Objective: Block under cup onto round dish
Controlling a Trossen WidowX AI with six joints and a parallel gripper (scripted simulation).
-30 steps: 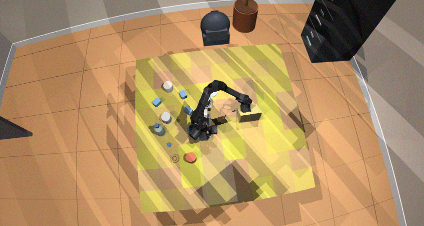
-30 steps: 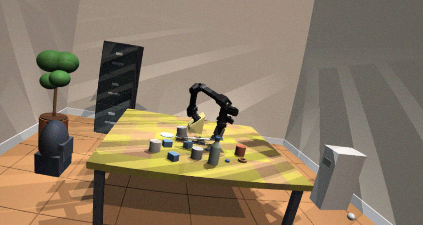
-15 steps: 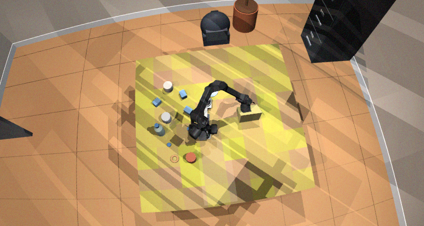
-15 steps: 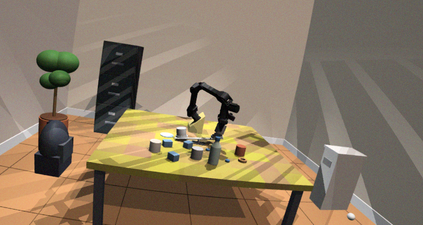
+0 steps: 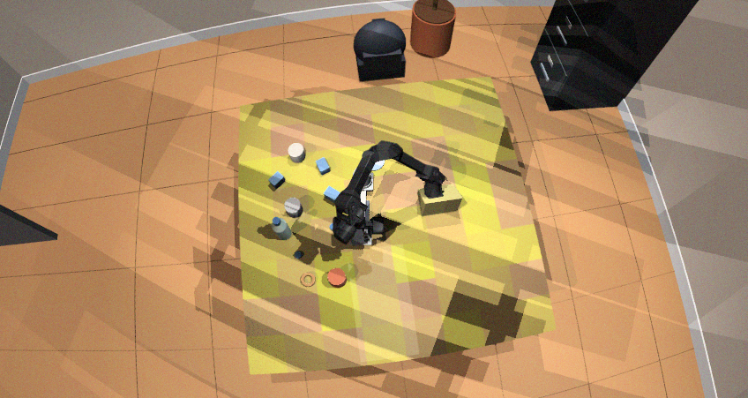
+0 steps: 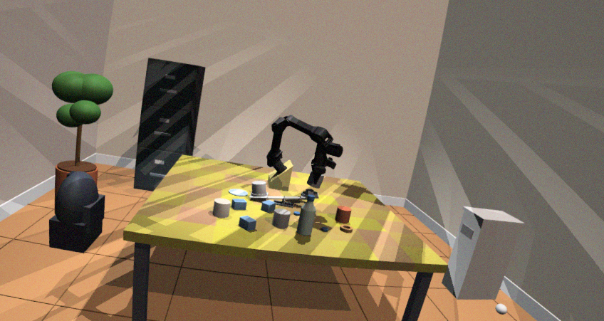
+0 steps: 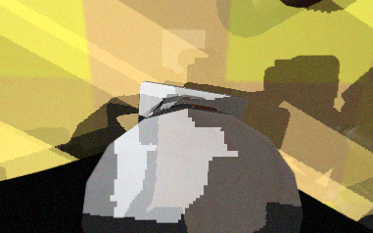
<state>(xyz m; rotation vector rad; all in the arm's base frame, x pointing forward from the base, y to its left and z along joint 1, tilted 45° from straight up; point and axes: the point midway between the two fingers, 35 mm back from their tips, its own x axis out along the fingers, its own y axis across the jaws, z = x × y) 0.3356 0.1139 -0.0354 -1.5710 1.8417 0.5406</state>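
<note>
My gripper tip is 10 mm past the grey block, 10 mm to the left of it and 60 mm above it. The rest, counted from my gripper tip: brown ring 240 mm ahead, 120 mm to the left, 140 mm below; then pale blue round dish 130 mm behind, 360 mm to the right, 140 mm below.
</note>
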